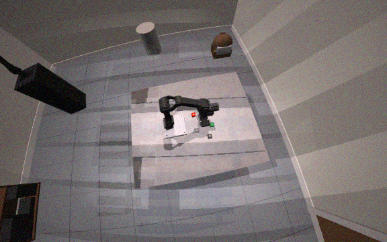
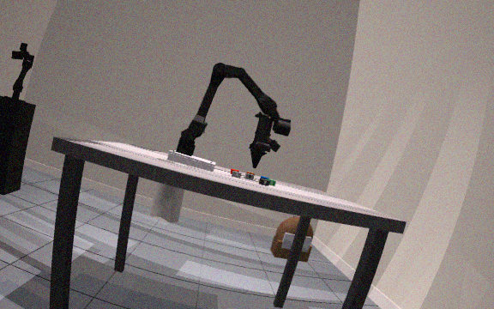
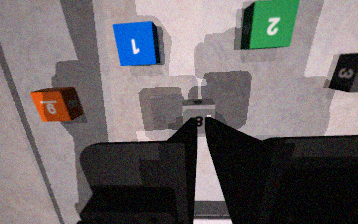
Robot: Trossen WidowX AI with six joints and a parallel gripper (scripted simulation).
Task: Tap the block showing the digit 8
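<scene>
Now: the white block 10 mm behind my gripper tip and 40 mm below it. The rest, counted from my gripper tip: blue block: 70 mm ahead, 40 mm to the left, 40 mm below; red block: 60 mm behind, 80 mm to the left, 40 mm below; green block: 60 mm ahead, 70 mm to the right, 40 mm below.
</scene>
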